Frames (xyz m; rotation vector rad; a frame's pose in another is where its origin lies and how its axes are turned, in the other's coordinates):
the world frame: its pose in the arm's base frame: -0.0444 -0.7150 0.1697 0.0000 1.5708 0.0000
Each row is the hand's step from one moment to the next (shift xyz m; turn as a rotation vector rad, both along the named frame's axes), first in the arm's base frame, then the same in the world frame.
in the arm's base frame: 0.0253 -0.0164 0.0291 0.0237 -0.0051 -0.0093
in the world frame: -0.0291 -0.0164 0.0253 0.0093 -0.0051 0.0237
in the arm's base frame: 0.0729 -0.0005 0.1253 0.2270 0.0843 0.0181
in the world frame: -0.1253 -0.0005 0.0729 -0.0181 0.0843 0.2270
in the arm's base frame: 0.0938 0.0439 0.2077 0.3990 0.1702 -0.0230
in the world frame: -0.2077 0.0439 0.0938 0.0230 0.1702 0.3990
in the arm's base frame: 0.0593 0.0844 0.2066 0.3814 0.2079 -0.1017
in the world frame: -0.2066 0.0844 0.0593 0.1017 0.2079 0.3814
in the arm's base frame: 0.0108 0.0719 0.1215 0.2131 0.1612 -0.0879
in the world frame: -0.1215 0.0719 0.0108 0.0879 0.1612 0.2131
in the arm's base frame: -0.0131 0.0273 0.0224 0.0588 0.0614 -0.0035
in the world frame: -0.0224 0.0273 -0.0131 0.0035 0.0614 0.0588
